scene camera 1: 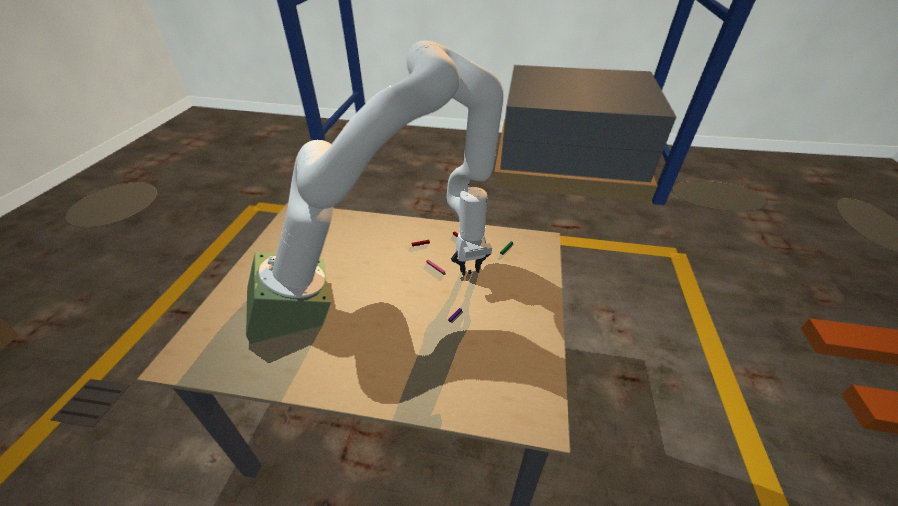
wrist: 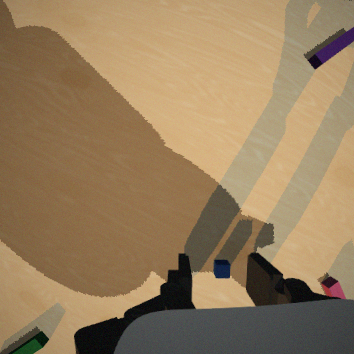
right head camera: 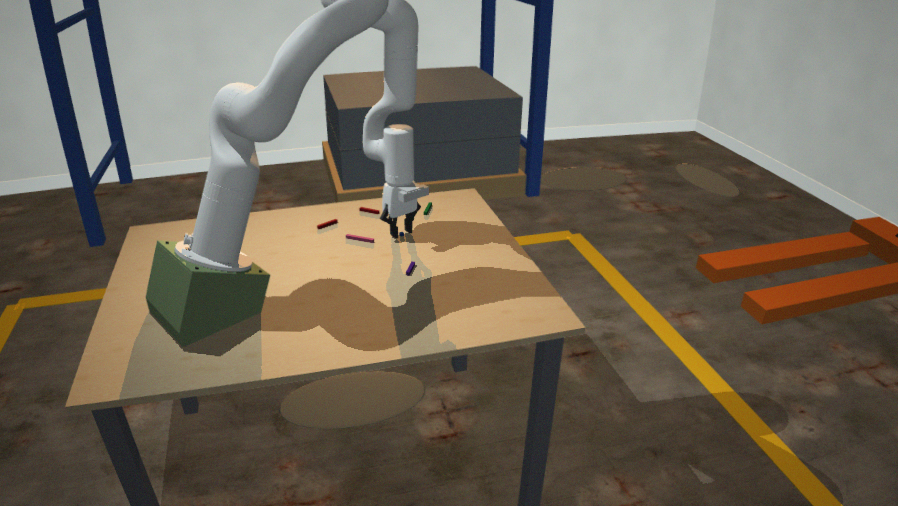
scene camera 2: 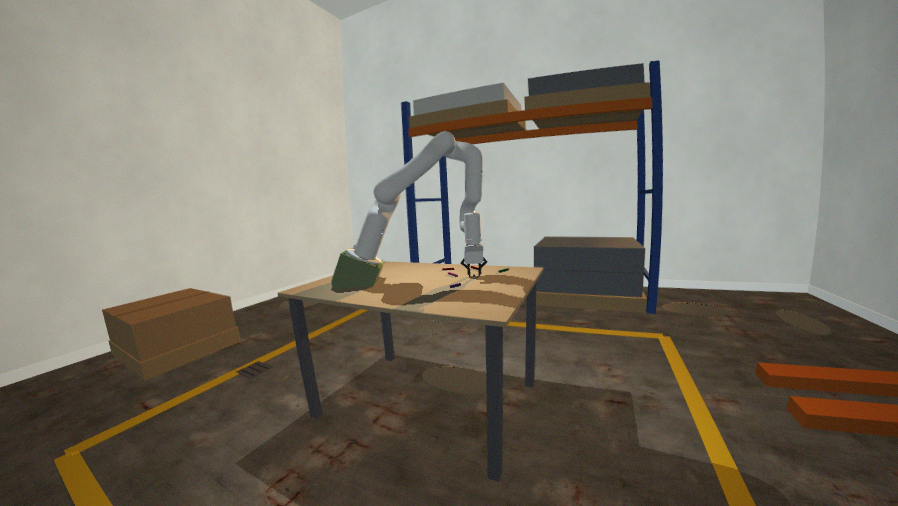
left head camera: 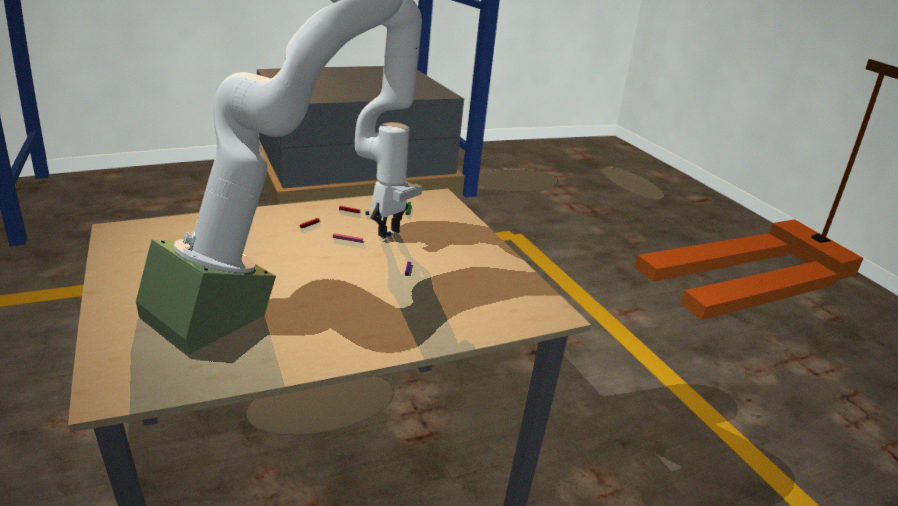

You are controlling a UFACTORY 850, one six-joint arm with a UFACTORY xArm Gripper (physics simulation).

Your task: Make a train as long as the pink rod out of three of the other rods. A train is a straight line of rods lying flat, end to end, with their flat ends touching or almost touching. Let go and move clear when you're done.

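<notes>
My gripper [left head camera: 389, 235] [right head camera: 400, 235] [scene camera 1: 470, 275] [wrist: 216, 271] is open, low over the table, with a small blue rod [right head camera: 401, 234] [wrist: 222, 269] between its fingers, not gripped. The pink rod [left head camera: 348, 238] [right head camera: 360, 238] [scene camera 1: 435, 267] [wrist: 333, 288] lies to its left in the head views. A purple rod [left head camera: 408, 268] [right head camera: 410, 268] [scene camera 1: 454, 314] [wrist: 334, 47] lies nearer the front. A green rod [right head camera: 427, 208] [scene camera 1: 506, 247] [wrist: 31, 346] lies behind right. Two red rods lie behind left: one [left head camera: 309, 223] [right head camera: 327, 223] [scene camera 1: 420, 242], another [left head camera: 349, 209] [right head camera: 368, 210]. A second blue rod [left head camera: 367, 213] shows behind the gripper.
The rods lie apart on the wooden table [left head camera: 207, 370] [scene camera 1: 502, 421]. The arm's green base block [left head camera: 201, 301] [scene camera 1: 285, 317] stands at the table's left. A blue-post rack [scene camera 2: 654, 188] and grey boxes [left head camera: 370, 150] [scene camera 2: 588, 270] stand behind the table.
</notes>
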